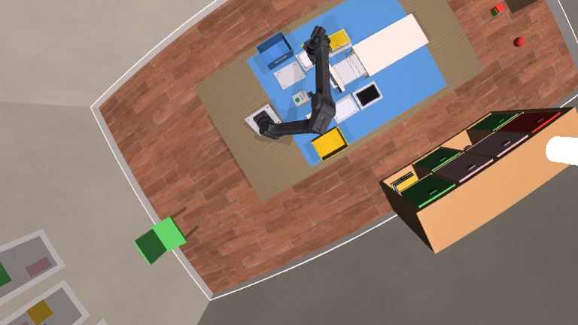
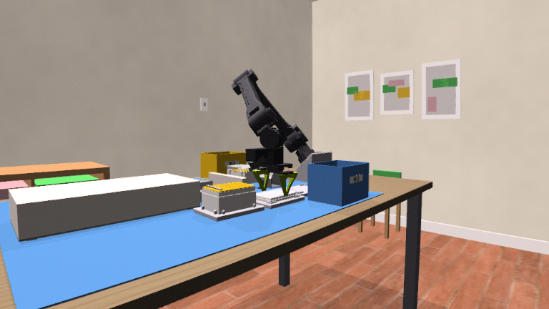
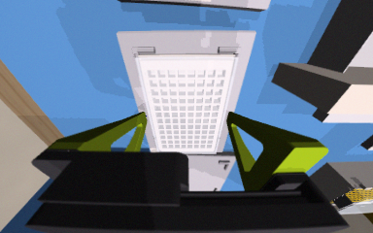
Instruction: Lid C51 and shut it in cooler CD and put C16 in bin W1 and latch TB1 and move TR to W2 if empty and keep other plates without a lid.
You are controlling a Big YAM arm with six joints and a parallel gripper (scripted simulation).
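The plate lid lies 10 mm below my hand. From my hand the other things lie so: tip rack TR: 170 mm ahead, 20 mm to the right, 20 mm above; nest label N1: 110 mm ahead, 10 mm to the right, 20 mm below; white plate: 10 mm below.
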